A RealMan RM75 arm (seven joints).
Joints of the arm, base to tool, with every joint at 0 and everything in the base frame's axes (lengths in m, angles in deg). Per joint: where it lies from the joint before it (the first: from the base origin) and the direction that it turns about. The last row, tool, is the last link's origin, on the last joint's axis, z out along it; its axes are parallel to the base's.
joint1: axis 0 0 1 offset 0 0 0.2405
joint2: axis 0 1 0 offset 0 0 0
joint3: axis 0 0 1 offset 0 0 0.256
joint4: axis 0 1 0 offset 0 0 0
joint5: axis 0 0 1 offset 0 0 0.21
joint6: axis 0 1 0 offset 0 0 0
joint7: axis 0 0 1 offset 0 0 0.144
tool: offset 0 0 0
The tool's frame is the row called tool.
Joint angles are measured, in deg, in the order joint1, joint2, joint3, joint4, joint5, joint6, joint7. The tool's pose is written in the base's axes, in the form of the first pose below.
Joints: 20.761 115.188 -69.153 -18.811 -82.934 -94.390 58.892
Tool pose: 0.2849 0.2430 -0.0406 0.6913 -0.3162 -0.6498 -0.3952 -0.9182 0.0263
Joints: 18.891 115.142 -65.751 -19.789 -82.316 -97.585 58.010
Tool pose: 0.2862 0.2390 -0.0279 0.6516 -0.2801 -0.7050 -0.3978 -0.9175 -0.0032
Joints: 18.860 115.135 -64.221 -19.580 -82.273 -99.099 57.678
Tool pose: 0.2848 0.2389 -0.0235 0.6340 -0.2649 -0.7265 -0.3933 -0.9194 -0.0080
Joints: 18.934 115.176 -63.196 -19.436 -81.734 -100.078 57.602
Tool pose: 0.2829 0.2401 -0.0200 0.6166 -0.2523 -0.7457 -0.3929 -0.9195 -0.0138
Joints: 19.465 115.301 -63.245 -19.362 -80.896 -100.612 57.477
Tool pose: 0.2787 0.2428 -0.0192 0.6071 -0.2390 -0.7578 -0.3819 -0.9241 -0.0145
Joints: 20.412 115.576 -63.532 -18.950 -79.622 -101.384 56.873
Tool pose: 0.2718 0.2465 -0.0193 0.5935 -0.2174 -0.7749 -0.3615 -0.9322 -0.0154
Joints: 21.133 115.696 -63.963 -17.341 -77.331 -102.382 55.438
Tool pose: 0.2674 0.2477 -0.0190 0.5674 -0.1950 -0.8000 -0.3541 -0.9349 -0.0233
